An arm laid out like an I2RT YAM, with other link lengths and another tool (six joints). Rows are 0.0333 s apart.
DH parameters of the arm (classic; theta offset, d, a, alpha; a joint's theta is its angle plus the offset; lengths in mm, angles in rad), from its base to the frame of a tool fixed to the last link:
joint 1: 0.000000 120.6 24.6 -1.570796
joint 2: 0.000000 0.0 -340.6 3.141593
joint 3: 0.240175 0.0 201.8 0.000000
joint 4: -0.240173 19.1 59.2 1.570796
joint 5: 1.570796 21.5 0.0 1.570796
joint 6: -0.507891 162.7 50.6 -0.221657
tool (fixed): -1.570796 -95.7 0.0 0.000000
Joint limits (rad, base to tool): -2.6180..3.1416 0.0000..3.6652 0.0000..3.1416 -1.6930..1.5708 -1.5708..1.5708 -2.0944..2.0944
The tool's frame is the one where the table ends.
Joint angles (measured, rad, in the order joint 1, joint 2, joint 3, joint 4, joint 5, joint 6), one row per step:
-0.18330, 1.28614, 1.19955, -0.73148, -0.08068, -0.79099
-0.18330, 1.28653, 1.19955, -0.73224, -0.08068, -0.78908
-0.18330, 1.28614, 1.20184, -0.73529, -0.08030, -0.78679
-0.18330, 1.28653, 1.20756, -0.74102, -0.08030, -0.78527
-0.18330, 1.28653, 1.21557, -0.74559, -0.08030, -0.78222
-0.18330, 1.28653, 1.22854, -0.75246, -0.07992, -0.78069
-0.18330, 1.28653, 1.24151, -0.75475, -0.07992, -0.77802
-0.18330, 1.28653, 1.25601, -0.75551, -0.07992, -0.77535
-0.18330, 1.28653, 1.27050, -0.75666, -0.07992, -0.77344
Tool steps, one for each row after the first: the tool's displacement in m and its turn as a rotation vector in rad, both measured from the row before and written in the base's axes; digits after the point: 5 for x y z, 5 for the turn. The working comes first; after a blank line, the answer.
Tool pose at each row, in the base's axes (x y z in m, rotation vector in rad; the steps are taken from these numbers as rounded here):
0.23447, -0.05044, 0.40760, 2.17371, 1.28236, 0.55947
0.23452, -0.05055, 0.40743, 2.17625, 1.28128, 0.55899
0.23428, -0.05066, 0.40788, 2.17854, 1.27919, 0.55894
0.23421, -0.05073, 0.40894, 2.18020, 1.27806, 0.55900
0.23418, -0.05090, 0.41092, 2.18064, 1.27363, 0.56282
0.23414, -0.05100, 0.41418, 2.17781, 1.26891, 0.56818
0.23438, -0.05119, 0.41795, 2.17292, 1.26114, 0.57817
0.23471, -0.05140, 0.42238, 2.16587, 1.25183, 0.59077
0.23496, -0.05155, 0.42676, 2.15837, 1.24338, 0.60278

0.00005, -0.00011, -0.00017, 0.00152, 0.00105, -0.00139
-0.00024, -0.00011, 0.00045, 0.00136, 0.00031, -0.00193
-0.00007, -0.00007, 0.00106, 0.00111, 0.00033, -0.00111
-0.00003, -0.00017, 0.00198, 0.00146, -0.00352, -0.00222
-0.00004, -0.00010, 0.00326, -0.00032, -0.00602, -0.00137
0.00024, -0.00019, 0.00377, -0.00009, -0.01063, -0.00192
0.00033, -0.00021, 0.00443, -0.00064, -0.01364, -0.00189
0.00025, -0.00015, 0.00438, -0.00107, -0.01321, -0.00134

